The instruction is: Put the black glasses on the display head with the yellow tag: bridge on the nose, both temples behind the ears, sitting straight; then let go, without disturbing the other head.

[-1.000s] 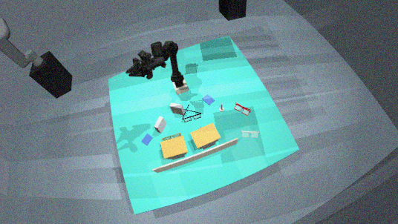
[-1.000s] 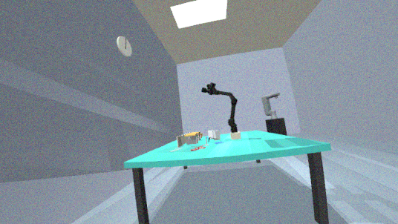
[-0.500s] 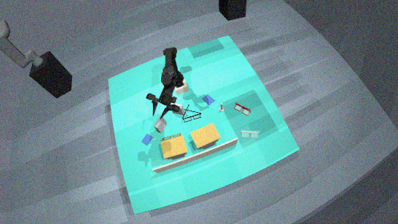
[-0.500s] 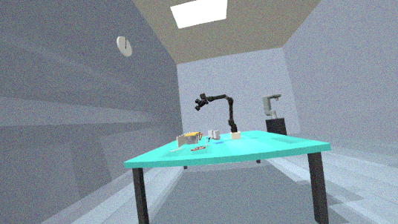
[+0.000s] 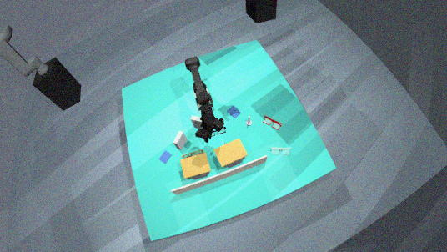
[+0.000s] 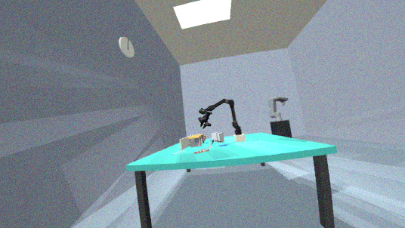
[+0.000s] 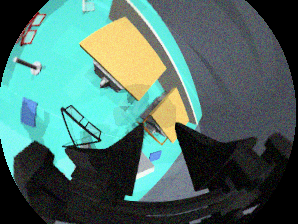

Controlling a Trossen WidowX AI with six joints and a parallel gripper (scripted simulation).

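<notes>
Right now the black glasses is 160 mm behind my gripper tip, 60 mm to the left of it and 180 mm below it. Also, from my gripper tip: long bar 180 mm ahead, 20 mm to the right, 140 mm below; then white peg 100 mm behind, 290 mm to the left, 170 mm below.
</notes>
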